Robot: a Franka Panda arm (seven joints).
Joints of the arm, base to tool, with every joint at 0 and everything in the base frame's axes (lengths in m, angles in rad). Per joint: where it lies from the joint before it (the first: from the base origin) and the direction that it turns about. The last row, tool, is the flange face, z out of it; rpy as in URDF.
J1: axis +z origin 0 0 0.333
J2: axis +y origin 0 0 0
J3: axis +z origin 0 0 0.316
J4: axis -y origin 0.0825 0 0
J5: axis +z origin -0.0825 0 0.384
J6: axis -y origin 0 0 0
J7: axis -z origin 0.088 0 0
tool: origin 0 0 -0.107 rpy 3.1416 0 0
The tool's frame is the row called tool.
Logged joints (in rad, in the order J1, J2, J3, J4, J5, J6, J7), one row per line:
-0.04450, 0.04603, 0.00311, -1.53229, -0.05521, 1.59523, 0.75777
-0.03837, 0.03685, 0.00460, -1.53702, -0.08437, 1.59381, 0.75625
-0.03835, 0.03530, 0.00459, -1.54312, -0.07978, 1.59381, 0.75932
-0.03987, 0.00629, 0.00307, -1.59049, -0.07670, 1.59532, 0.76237
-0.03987, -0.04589, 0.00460, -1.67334, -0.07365, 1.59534, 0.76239
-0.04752, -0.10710, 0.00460, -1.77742, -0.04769, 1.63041, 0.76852
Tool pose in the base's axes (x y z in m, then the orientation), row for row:
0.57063, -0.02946, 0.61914, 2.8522, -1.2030, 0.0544
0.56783, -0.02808, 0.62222, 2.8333, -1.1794, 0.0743
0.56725, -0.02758, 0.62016, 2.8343, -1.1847, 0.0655
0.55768, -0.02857, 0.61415, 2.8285, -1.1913, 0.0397
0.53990, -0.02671, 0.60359, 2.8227, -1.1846, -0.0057
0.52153, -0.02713, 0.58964, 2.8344, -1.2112, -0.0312
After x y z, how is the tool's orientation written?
As a rotation vector, in radians.
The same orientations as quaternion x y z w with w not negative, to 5 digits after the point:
0.92101, -0.38846, 0.01757, 0.02279
0.92235, -0.38394, 0.02419, 0.03585
0.92189, -0.38534, 0.02130, 0.03447
0.92092, -0.38787, 0.01293, 0.03609
0.92134, -0.38666, -0.00186, 0.04019
0.91911, -0.39276, -0.01012, 0.02954

